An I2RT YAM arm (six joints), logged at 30 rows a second.
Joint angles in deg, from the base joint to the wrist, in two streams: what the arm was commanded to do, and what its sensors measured. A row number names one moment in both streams.
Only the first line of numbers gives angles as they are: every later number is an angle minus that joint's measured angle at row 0.
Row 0, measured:
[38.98 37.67 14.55 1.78 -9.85 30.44]
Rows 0 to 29, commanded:
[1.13 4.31 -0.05 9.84 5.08 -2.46]
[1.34 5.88 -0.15 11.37 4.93 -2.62]
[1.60 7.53 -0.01 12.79 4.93 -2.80]
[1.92 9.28 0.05 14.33 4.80 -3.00]
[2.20 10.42 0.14 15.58 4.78 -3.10]
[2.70 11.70 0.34 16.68 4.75 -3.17]
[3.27 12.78 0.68 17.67 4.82 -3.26]
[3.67 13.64 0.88 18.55 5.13 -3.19]
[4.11 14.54 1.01 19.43 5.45 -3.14]
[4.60 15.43 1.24 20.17 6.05 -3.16]
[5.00 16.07 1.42 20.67 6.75 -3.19]
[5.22 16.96 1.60 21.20 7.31 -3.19]
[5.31 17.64 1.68 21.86 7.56 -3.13]
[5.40 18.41 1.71 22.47 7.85 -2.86]
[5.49 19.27 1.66 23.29 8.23 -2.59]
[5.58 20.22 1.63 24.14 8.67 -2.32]
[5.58 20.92 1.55 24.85 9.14 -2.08]
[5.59 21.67 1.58 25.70 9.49 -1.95]
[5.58 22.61 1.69 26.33 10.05 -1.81]
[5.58 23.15 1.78 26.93 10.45 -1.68]
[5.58 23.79 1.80 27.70 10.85 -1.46]
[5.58 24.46 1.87 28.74 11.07 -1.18]
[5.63 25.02 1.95 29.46 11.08 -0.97]
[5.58 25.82 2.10 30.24 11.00 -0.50]
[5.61 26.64 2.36 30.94 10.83 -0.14]
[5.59 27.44 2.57 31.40 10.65 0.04]
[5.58 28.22 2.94 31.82 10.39 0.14]
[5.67 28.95 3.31 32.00 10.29 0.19]
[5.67 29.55 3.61 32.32 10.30 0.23]
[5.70 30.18 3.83 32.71 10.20 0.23]
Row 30, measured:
[5.42 29.07 1.88 28.59 9.29 -0.55]
